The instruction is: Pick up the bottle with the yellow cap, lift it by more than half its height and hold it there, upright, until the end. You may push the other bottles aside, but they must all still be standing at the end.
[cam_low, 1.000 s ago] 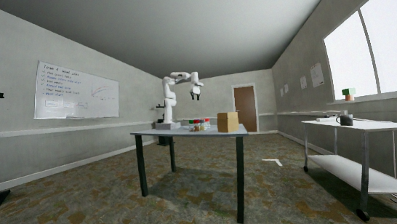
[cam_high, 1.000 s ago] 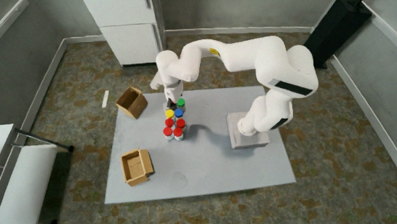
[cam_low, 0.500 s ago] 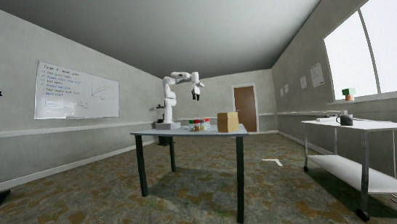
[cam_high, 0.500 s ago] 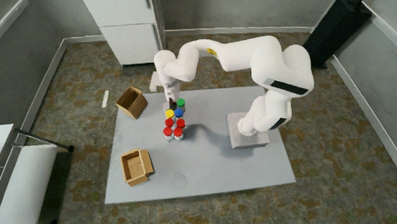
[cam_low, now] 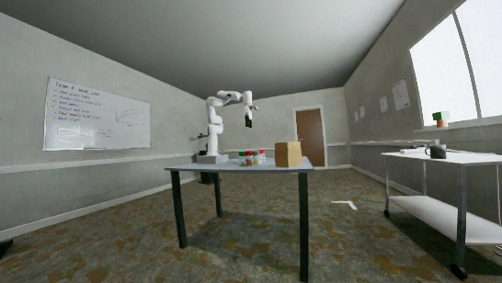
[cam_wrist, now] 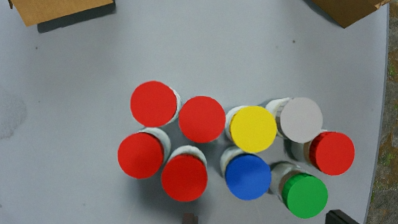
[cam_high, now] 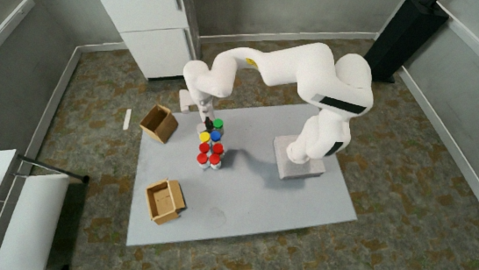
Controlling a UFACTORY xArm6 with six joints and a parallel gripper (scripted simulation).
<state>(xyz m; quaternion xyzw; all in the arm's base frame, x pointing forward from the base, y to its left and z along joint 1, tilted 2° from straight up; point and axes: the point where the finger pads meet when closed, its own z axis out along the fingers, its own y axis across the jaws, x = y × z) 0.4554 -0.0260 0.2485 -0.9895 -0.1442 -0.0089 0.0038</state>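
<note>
Now: the red-capped bottle 27 cm below my hand, 5 cm to the left of it and 5 cm ahead of it. From my hand the other things lie so: green-capped bottle: 27 cm below, 11 cm to the right, 1 cm behind.
</note>
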